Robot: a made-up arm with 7 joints. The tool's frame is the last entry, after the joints. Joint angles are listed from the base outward. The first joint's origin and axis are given. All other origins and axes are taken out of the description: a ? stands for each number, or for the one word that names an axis. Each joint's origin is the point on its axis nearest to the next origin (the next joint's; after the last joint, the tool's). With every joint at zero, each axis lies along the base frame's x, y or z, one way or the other. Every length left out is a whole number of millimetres.
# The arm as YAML. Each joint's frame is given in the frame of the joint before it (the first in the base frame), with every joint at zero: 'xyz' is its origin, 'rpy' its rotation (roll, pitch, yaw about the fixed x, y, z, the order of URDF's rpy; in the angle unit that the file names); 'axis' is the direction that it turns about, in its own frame. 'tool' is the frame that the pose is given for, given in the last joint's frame.
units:
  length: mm
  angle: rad
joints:
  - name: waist
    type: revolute
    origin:
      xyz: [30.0, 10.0, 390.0]
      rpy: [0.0, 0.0, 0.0]
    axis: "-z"
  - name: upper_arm
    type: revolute
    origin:
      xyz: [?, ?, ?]
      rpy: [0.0, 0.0, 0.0]
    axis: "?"
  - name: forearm
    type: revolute
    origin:
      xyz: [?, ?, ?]
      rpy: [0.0, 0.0, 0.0]
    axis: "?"
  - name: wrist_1
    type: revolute
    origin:
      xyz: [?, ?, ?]
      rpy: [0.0, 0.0, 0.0]
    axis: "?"
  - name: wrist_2
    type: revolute
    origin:
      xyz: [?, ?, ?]
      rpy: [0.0, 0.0, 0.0]
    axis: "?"
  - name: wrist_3
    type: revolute
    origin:
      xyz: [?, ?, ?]
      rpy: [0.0, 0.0, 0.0]
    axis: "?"
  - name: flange
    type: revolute
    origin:
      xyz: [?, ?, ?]
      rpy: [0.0, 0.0, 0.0]
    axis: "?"
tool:
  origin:
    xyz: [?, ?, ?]
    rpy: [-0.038, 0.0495, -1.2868]
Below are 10 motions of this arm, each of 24 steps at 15 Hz.
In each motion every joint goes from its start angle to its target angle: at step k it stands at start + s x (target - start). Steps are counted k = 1, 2, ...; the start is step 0. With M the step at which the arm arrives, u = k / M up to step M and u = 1 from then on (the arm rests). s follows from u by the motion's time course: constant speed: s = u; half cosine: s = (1 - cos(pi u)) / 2; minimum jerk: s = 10 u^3 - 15 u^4 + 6 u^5.
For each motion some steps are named. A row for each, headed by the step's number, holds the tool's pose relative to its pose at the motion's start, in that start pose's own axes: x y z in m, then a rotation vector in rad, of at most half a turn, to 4 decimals.
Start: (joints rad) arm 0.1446 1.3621 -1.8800 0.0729 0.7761 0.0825 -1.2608
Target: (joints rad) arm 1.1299 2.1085 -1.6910 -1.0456 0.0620 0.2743 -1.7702
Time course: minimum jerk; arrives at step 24
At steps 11, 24:
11: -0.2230 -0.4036 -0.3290 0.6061 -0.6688 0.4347
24: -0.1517 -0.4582 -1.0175 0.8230 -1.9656 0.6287

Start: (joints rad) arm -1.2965 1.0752 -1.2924 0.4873 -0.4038 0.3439 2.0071
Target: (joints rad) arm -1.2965 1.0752 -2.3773 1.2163 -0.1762 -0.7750 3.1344
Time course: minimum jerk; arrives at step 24
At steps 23, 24:
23: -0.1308 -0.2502 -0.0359 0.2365 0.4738 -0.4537
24: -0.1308 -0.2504 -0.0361 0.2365 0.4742 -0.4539

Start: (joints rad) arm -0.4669 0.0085 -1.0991 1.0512 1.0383 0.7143 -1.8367
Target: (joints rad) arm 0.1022 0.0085 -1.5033 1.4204 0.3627 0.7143 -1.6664
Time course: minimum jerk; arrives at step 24
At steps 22, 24:
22: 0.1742 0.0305 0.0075 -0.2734 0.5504 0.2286
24: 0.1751 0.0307 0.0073 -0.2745 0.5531 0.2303

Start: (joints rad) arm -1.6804 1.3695 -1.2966 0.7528 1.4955 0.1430 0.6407
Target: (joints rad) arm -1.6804 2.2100 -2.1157 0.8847 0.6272 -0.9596 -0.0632
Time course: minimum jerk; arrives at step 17
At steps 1, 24:
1: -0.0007 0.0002 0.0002 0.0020 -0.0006 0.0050
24: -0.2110 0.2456 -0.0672 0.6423 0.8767 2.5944

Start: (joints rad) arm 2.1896 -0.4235 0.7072 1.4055 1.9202 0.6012 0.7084
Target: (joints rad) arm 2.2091 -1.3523 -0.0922 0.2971 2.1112 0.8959 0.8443
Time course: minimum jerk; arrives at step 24
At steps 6, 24:
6: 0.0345 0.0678 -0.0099 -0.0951 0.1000 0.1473
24: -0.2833 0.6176 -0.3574 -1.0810 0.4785 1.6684

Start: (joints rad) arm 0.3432 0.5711 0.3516 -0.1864 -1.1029 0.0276 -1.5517
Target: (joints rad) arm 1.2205 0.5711 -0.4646 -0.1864 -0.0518 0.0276 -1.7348
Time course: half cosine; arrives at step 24
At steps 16, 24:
16: -0.2797 -0.0155 -0.1126 0.2484 -0.2861 -0.6495
24: -0.3599 0.0219 -0.1613 0.3341 -0.3810 -0.8640

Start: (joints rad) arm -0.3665 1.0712 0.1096 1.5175 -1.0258 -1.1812 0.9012
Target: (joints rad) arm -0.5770 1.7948 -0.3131 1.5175 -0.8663 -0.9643 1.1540
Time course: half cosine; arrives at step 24
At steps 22, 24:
22: -0.0511 0.4073 -0.2838 -0.6574 -0.7027 -0.7212
24: -0.0481 0.4129 -0.2897 -0.6691 -0.7136 -0.7327

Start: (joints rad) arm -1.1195 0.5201 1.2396 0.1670 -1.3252 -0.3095 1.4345
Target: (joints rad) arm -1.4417 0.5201 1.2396 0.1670 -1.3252 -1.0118 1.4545
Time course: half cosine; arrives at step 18
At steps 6, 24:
6: 0.0003 -0.0302 -0.0016 0.0740 0.1386 0.0822
24: 0.0165 -0.1055 -0.0300 0.2121 0.5845 0.3350

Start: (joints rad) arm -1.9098 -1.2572 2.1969 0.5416 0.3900 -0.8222 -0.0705
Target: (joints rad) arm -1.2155 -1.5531 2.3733 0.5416 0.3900 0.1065 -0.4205
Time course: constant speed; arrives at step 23
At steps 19, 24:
19: 0.3789 -0.2056 -0.1779 -0.3159 0.8954 0.0615
24: 0.4306 -0.2541 -0.2523 -0.3270 1.1101 0.1481

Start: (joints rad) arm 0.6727 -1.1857 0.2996 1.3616 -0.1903 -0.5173 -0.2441
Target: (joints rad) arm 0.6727 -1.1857 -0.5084 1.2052 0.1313 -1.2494 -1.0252
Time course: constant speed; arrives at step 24
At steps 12, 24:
12: -0.1510 0.0154 -0.0194 0.0393 -0.5488 0.5760
24: -0.2543 -0.0138 -0.0934 -0.0159 -1.1071 1.2399

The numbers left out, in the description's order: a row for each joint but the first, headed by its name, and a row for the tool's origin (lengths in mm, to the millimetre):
upper_arm: xyz 10.0 -30.0 0.0, axis +y
forearm: xyz 30.0 0.0 380.0, axis -z
wrist_1: xyz -10.0 -50.0 0.0, axis +y
wrist_2: xyz 10.0 0.0 250.0, axis -z
wrist_3: xyz -10.0 -40.0 0.0, axis +y
flange: xyz 0.0 0.0 140.0, axis -z
tool: xyz 10.0 20.0 0.0

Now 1 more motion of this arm.
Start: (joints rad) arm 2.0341 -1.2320 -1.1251 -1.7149 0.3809 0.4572 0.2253
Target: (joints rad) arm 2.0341 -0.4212 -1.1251 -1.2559 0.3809 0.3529 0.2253
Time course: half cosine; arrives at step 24
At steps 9, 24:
9: 0.0816 0.0868 -0.0106 -0.1801 0.0199 -0.2587
24: 0.3587 0.1847 -0.1076 -0.6110 0.1473 -0.7983

